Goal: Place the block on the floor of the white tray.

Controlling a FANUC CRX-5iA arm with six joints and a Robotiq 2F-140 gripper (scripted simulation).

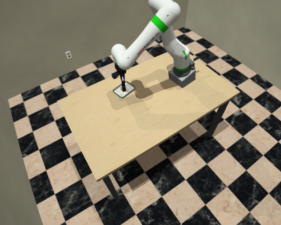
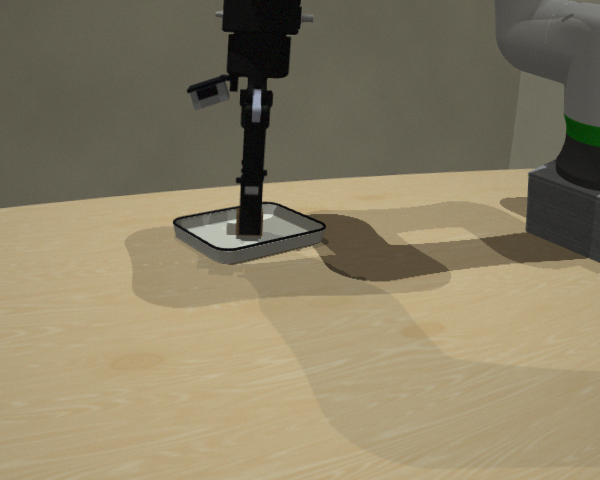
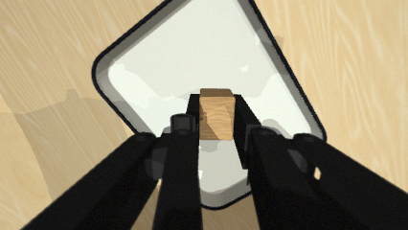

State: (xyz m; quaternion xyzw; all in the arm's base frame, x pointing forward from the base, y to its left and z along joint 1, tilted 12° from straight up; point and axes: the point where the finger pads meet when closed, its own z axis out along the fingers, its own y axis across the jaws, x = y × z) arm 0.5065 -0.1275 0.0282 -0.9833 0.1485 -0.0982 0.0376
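My hand is 20 mm above the wooden block. From my hand the other things lie so: white tray (30 mm below).
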